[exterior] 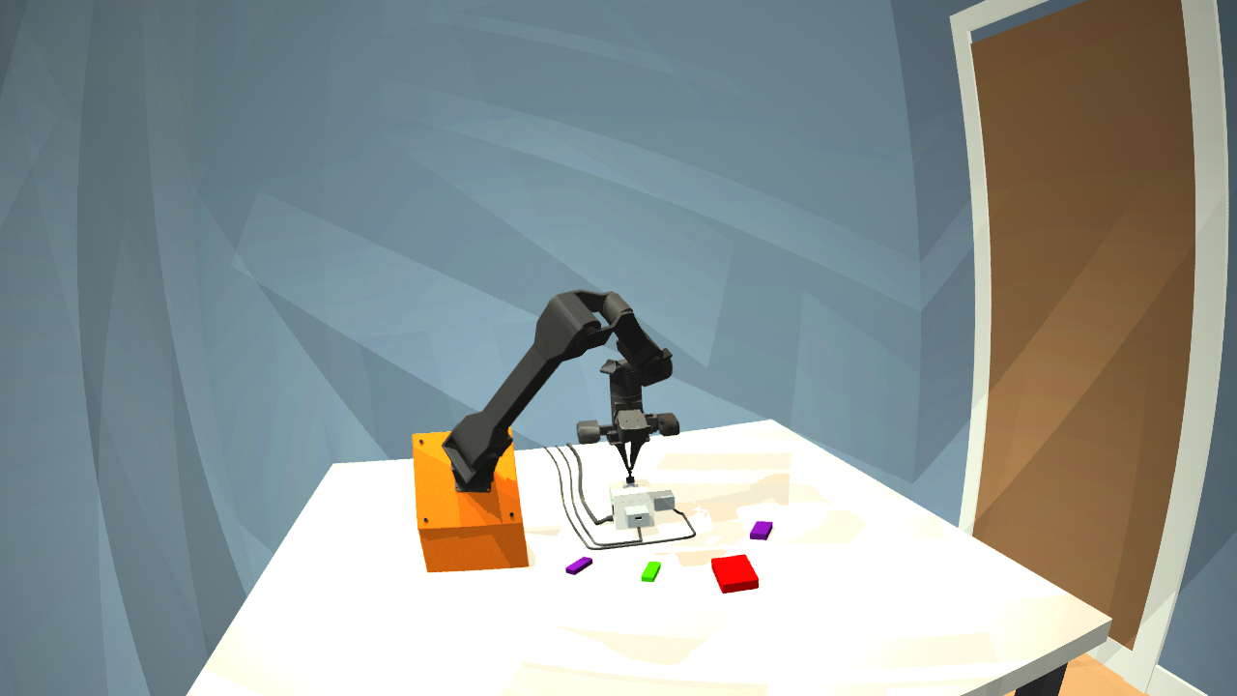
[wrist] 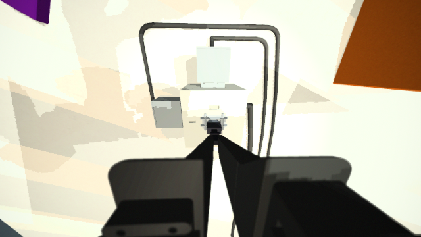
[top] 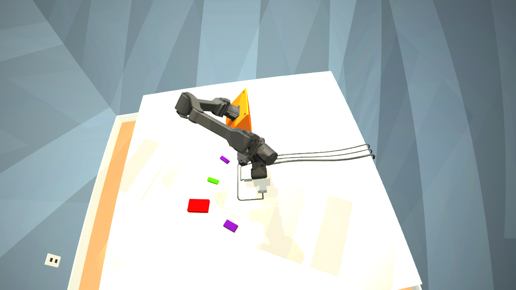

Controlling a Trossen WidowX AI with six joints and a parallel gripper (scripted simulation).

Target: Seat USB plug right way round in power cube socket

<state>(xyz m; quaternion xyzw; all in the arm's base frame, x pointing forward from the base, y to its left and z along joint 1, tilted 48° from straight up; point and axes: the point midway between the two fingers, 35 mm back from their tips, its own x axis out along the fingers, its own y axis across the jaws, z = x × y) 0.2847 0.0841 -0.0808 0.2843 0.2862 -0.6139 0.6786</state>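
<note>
The black USB plug lies 2 cm below my gripper tip. Round my gripper tip: metal-rimmed socket (4 cm below); green block (24 cm to the right, 11 cm below); red block (13 cm ahead, 29 cm to the right, 10 cm below).
</note>
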